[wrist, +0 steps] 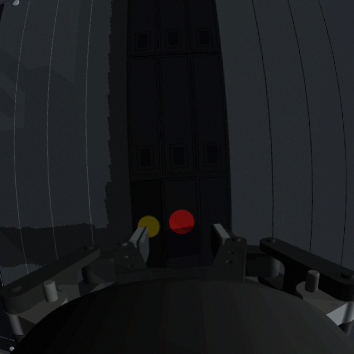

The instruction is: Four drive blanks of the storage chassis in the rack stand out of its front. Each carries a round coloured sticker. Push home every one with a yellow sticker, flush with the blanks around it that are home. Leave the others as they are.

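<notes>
A round yellow sticker [148, 226] marks a dark drive blank [147, 197] in the lower left column of the chassis. A bigger-looking, brighter red sticker [181, 221] marks the blank [181, 192] directly to its right. My gripper [179, 237] is open, its fingers part-way apart and holding nothing. The left fingertip overlaps the lower right edge of the yellow sticker in the picture. The red sticker shows between the two fingertips. How far each blank stands out is hard to tell in this dark view. The other two stickered blanks do not show.
Dark blanks without stickers [178, 110] stand in three columns above, with small square marks. A plain blank [214, 197] is right of the red-stickered one. Grey panels with thin vertical seams flank the columns at left [67, 150] and right [290, 150]. The gripper body hides the bottom.
</notes>
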